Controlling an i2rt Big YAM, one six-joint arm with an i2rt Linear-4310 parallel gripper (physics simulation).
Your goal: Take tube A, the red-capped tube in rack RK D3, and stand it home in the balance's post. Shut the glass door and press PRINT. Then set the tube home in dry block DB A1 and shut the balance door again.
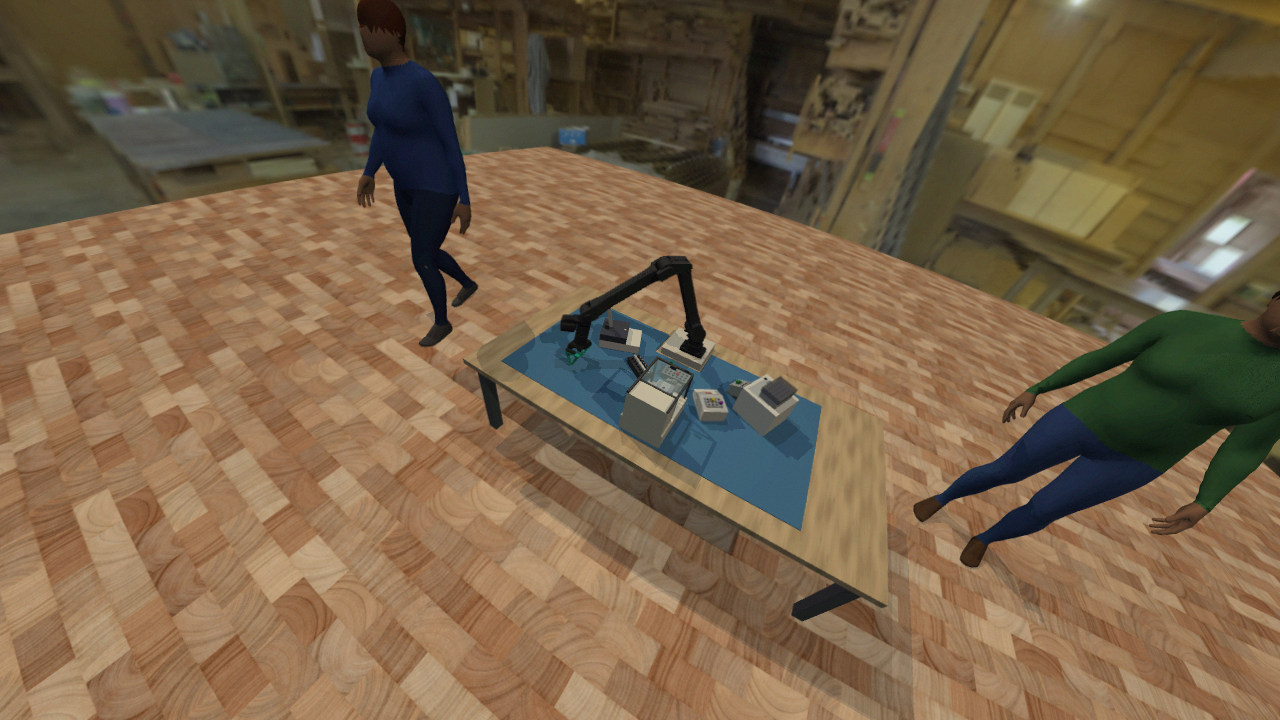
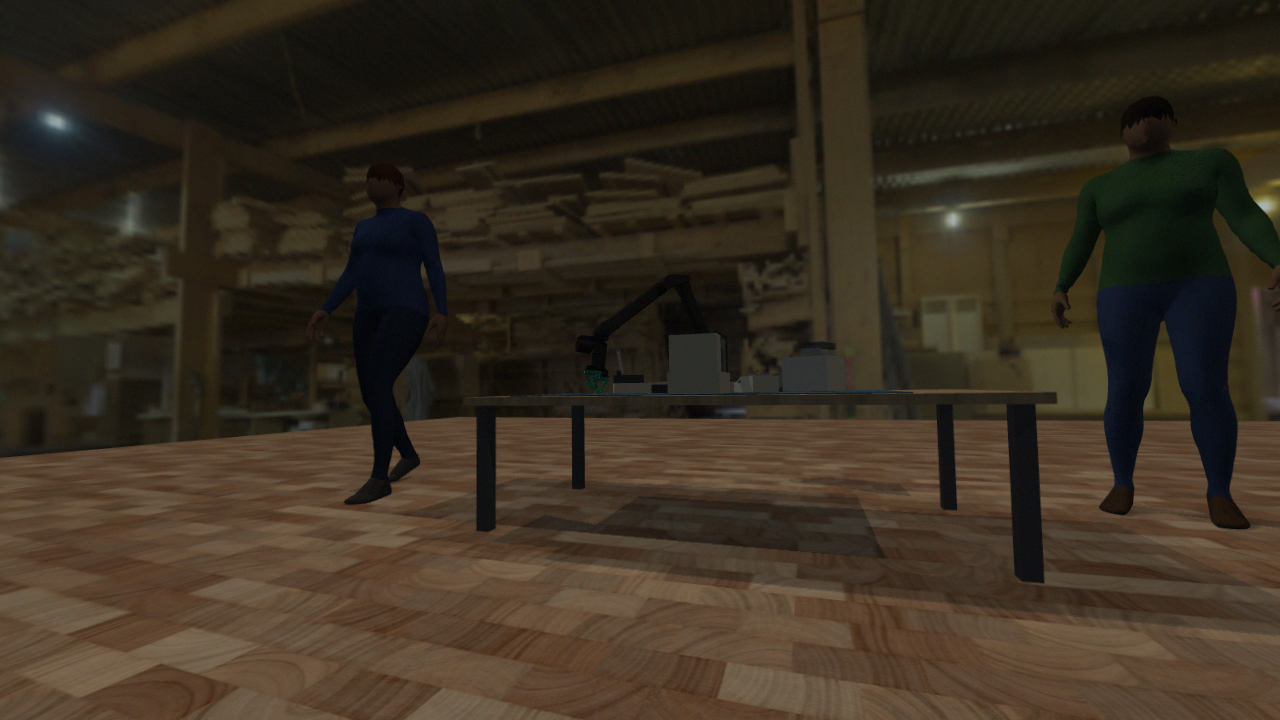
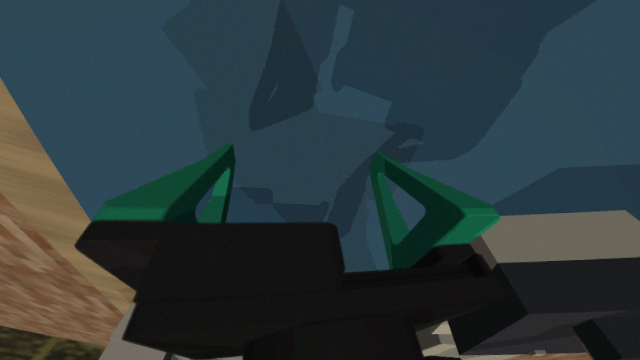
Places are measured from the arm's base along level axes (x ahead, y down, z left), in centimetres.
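Where they show: gripper, fingertip midpoint: (image 1: 576, 360) (image 2: 595, 391) (image 3: 307, 156); arm's base, link origin: (image 1: 692, 350).
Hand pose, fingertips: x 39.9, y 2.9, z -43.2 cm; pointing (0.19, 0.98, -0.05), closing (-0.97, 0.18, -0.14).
Note:
Things, the pixels of their top centre, and the offset from my fingertips. "spot": a spot on its surface instead. Level surfaces: height alone.
- blue mat, surface height: dy +1.0 cm
- large pale box, top centre: (image 2: 701, 333) (image 1: 668, 373) dx +4.1, dy -21.3, dz +44.9 cm
- glass-walled chamber, top centre: (image 1: 667, 374) dx +4.5, dy -21.3, dz +44.8 cm
- small black holder, top centre: (image 2: 666, 381) (image 1: 640, 362) dx -13.3, dy -3.9, dz +26.7 cm
- pale block with coloured spots, top centre: (image 2: 755, 374) (image 1: 712, 397) dx -11.2, dy -6.1, dz +62.8 cm
- pale box with a dark top, top centre: (image 2: 802, 344) (image 1: 768, 378) dx -23.9, dy -18.1, dz +80.7 cm
- small green-faced unit, surface spot: (image 1: 739, 386) spot: dx -24.8, dy -6.6, dz +71.5 cm
My gripper (image 1: 575, 354) (image 2: 596, 382) (image 3: 307, 156), with green fingers, is open and empty. It points down low over the blue mat (image 1: 751, 474) at the table's left end. The balance seems to be the large pale box (image 1: 650, 404) (image 2: 695, 362) with a glass-walled chamber (image 1: 669, 376), to the right of the gripper; its door's state is too small to tell. A small black holder (image 1: 637, 364) lies between gripper and balance. A pale block with coloured spots (image 1: 711, 404) stands right of the balance. Which is rack RK or dry block DB, I cannot tell. Red-capped tube A cannot be made out.
A dark-and-light device (image 1: 620, 334) (image 3: 565, 237) with an upright post stands beside the gripper. A pale box with a dark top (image 1: 767, 404) (image 2: 810, 371) and a small green-faced unit (image 1: 739, 386) stand further right. Two people stand beyond the table (image 1: 845, 483).

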